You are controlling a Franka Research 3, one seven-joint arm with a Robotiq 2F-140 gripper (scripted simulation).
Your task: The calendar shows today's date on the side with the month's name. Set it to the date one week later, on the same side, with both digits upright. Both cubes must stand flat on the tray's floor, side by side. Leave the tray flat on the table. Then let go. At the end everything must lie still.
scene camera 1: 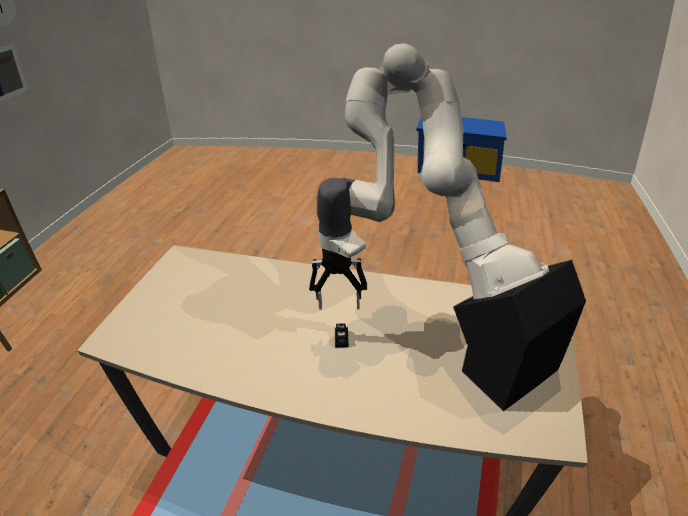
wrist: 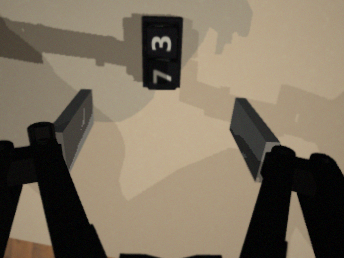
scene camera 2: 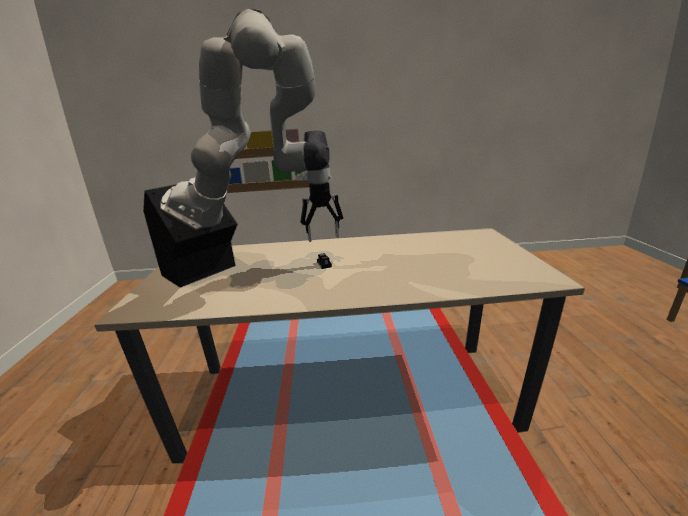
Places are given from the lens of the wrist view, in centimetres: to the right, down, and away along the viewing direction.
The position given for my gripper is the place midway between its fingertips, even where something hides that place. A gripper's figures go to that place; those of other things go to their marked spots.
my gripper (wrist: 163, 110): -1, -1, 20
black cube (wrist: 162, 73): -1, -6, 27
black cube (wrist: 161, 39): -1, -9, 26
